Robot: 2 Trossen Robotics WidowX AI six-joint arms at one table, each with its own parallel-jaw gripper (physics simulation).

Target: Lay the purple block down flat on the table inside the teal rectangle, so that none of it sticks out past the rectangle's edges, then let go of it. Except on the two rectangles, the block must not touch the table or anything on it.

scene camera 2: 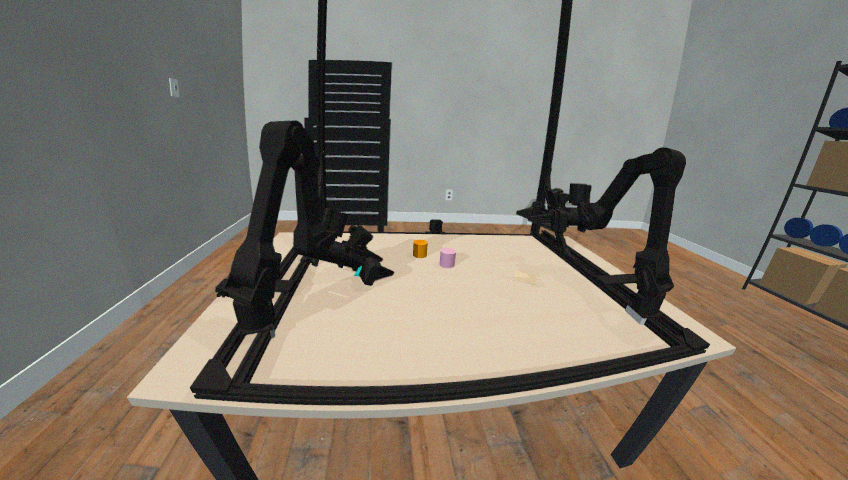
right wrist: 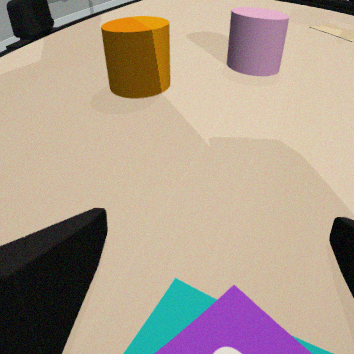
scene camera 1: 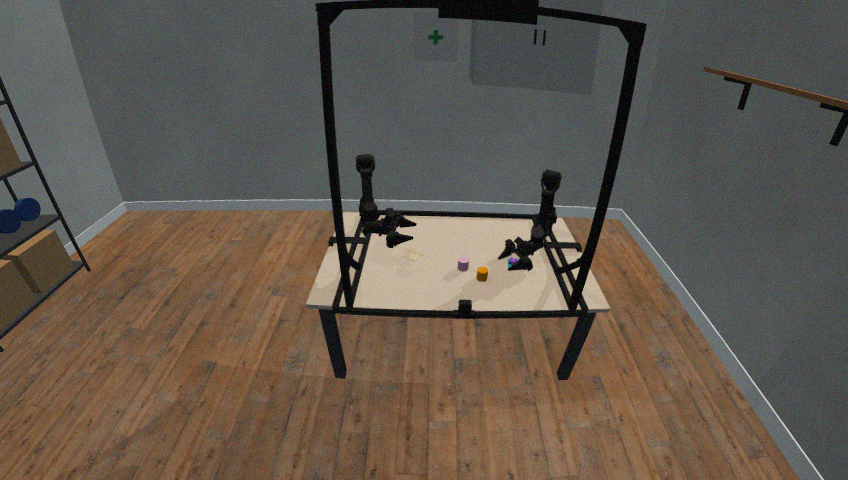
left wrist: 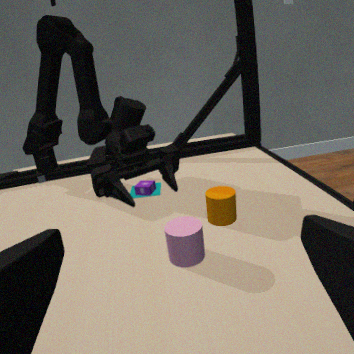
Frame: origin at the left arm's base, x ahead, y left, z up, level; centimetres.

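Seen in the pictures: left gripper, fingertip midpoint: (scene camera 2: 521,215) (scene camera 1: 414,231) (left wrist: 183,235); right gripper, fingertip midpoint: (scene camera 2: 387,266) (right wrist: 222,225) (scene camera 1: 502,264) (left wrist: 155,197); left arm's base at its link origin: (scene camera 2: 644,310); right arm's base at its link origin: (scene camera 2: 256,323) (left wrist: 47,170).
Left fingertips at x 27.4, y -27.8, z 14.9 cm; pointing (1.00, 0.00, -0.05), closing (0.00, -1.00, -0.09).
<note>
Offsets run from my left fingertips to a thing's top centre. "pt": to the spot under its first point.
The purple block @(dx +43.0, dy +6.3, dz -14.9 cm) (scene camera 1: 513,261) (left wrist: 145,188) (right wrist: 232,325) lies low on the teal rectangle @(pt dx +46.3, dy +6.9, dz -16.7 cm) (scene camera 2: 358,271) (left wrist: 157,190) (right wrist: 175,305), turned at an angle to it. Teal shows on both sides of it. In the right wrist view a top corner of the block overlaps the rectangle's far edge; whether its base sticks out there I cannot tell, and the near part is cut off. My right gripper (scene camera 1: 507,262) (left wrist: 155,197) (right wrist: 222,225) is open, its fingers on either side of the block and apart from it. My left gripper (scene camera 1: 413,231) (scene camera 2: 517,212) is open and empty, above the table.
An orange cylinder @(dx +28.9, dy -6.3, dz -12.3 cm) (scene camera 1: 482,274) (scene camera 2: 420,249) (left wrist: 221,206) (right wrist: 136,60) and a pink cylinder @(dx +20.8, dy -0.1, dz -12.2 cm) (scene camera 1: 463,264) (scene camera 2: 447,258) (left wrist: 185,242) (right wrist: 257,44) stand beyond the right fingertips. A pale rectangle @(pt dx -1.9, dy +6.4, dz -16.7 cm) (scene camera 1: 412,255) (scene camera 2: 524,277) lies farther off. Black frame rails edge the table.
</note>
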